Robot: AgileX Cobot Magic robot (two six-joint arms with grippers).
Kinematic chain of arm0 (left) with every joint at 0, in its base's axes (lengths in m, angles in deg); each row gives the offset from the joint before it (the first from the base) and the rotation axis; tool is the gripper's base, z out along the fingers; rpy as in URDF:
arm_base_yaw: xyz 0 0 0.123 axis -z
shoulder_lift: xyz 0 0 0 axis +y
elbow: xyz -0.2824 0 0.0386 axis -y
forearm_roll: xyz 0.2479 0 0.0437 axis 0.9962 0 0.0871
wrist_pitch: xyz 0 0 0 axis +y
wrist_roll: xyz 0.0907 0 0.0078 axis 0.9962 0 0.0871
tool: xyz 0 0 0 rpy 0 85 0
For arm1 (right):
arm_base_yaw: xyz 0 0 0.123 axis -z
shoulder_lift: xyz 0 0 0 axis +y
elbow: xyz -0.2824 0 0.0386 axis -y
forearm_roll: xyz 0.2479 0 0.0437 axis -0.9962 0 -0.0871
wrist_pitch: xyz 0 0 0 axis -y
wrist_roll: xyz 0.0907 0 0.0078 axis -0.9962 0 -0.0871
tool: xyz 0 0 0 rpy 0 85 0
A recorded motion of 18 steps. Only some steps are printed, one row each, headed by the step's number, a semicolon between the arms.
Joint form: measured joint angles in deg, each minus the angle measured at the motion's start. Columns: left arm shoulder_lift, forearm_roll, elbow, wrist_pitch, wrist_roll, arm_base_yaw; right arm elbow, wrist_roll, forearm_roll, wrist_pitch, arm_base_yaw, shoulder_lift.
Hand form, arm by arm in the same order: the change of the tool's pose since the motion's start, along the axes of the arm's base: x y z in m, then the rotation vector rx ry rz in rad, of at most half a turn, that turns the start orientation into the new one. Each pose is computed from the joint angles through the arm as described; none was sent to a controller.
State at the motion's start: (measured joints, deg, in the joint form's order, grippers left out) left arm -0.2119 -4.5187 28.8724 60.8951 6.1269 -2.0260; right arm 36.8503 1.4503 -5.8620 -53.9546 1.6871 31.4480
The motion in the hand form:
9: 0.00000 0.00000 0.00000 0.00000 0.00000 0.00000; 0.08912 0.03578 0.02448 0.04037 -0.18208 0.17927
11: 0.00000 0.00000 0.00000 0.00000 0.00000 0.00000; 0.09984 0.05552 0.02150 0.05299 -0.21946 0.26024
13: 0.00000 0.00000 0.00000 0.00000 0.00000 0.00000; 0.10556 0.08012 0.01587 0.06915 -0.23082 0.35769
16: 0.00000 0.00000 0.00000 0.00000 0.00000 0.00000; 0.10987 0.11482 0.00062 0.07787 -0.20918 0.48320
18: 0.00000 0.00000 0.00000 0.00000 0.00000 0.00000; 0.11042 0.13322 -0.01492 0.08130 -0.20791 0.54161
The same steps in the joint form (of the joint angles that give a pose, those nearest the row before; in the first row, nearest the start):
9: 0.00 0.00 0.00 0.00 0.00 0.00; 7.60 0.00 -1.28 23.02 -12.80 19.90
11: 0.00 0.00 0.00 0.00 0.00 0.00; 7.60 0.00 -1.28 28.38 -18.11 22.98
13: 0.00 0.00 0.00 0.00 0.00 0.00; 7.60 0.00 -1.47 32.32 -24.25 26.06
16: 0.00 0.00 0.00 0.00 0.00 0.00; 7.29 0.00 -1.53 36.60 -32.01 31.06
18: 0.00 0.00 0.00 0.00 0.00 0.00; 5.64 0.00 -1.53 41.30 -35.94 34.09

